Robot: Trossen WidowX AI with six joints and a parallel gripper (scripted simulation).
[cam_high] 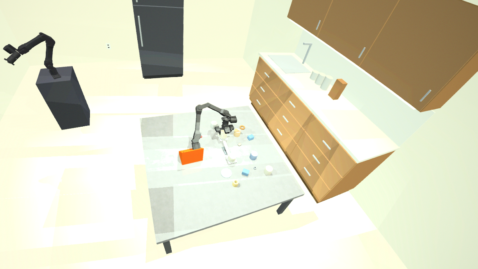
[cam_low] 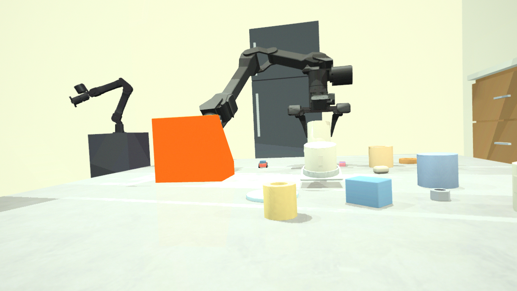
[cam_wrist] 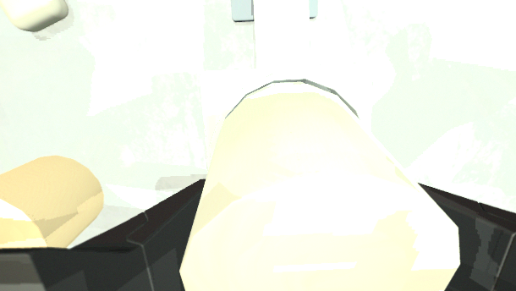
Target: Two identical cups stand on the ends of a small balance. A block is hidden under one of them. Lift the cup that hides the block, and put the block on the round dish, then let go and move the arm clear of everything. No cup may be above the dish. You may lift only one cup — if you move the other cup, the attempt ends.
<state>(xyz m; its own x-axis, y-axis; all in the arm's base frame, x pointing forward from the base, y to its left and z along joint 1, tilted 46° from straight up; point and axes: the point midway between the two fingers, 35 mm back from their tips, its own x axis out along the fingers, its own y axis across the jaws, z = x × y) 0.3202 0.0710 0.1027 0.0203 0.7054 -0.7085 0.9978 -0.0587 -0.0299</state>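
Now: the pale block 1 cm to the right of my gripper tip and 2 cm below it. The rest, counted from my gripper tip: tan cylinder (18 cm ahead, 6 cm to the left, 7 cm below); pink-blue block (8 cm ahead, 10 cm to the left, 10 cm below); balance (1 cm behind, 13 cm to the right, 6 cm below).
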